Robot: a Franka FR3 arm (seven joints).
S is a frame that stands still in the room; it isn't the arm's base.
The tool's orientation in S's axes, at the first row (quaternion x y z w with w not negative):
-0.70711 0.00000 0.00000 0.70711
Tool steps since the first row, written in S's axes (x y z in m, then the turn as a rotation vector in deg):
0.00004 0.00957 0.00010 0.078 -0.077 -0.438
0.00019 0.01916 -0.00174 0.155 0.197 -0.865
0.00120 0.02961 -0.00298 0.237 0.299 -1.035
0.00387 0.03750 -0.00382 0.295 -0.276 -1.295
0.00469 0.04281 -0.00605 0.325 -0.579 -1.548
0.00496 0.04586 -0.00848 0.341 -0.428 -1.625
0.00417 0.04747 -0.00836 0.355 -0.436 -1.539
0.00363 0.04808 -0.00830 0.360 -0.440 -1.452
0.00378 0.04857 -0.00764 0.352 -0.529 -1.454
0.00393 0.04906 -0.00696 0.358 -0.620 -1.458
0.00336 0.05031 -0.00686 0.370 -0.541 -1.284
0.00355 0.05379 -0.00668 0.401 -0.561 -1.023
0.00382 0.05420 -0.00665 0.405 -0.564 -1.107
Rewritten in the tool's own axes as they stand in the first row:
0.00004 -0.00010 0.00957 0.078 0.438 -0.077
0.00019 0.00174 0.01916 0.155 0.865 0.197
0.00120 0.00298 0.02961 0.237 1.035 0.299
0.00387 0.00382 0.03750 0.295 1.295 -0.276
0.00469 0.00605 0.04281 0.325 1.548 -0.579
0.00496 0.00848 0.04586 0.341 1.625 -0.428
0.00417 0.00836 0.04747 0.355 1.539 -0.436
0.00363 0.00830 0.04808 0.360 1.452 -0.440
0.00378 0.00764 0.04857 0.352 1.454 -0.529
0.00393 0.00696 0.04906 0.358 1.458 -0.620
0.00336 0.00686 0.05031 0.370 1.284 -0.541
0.00355 0.00668 0.05379 0.401 1.023 -0.561
0.00382 0.00665 0.05420 0.405 1.107 -0.564

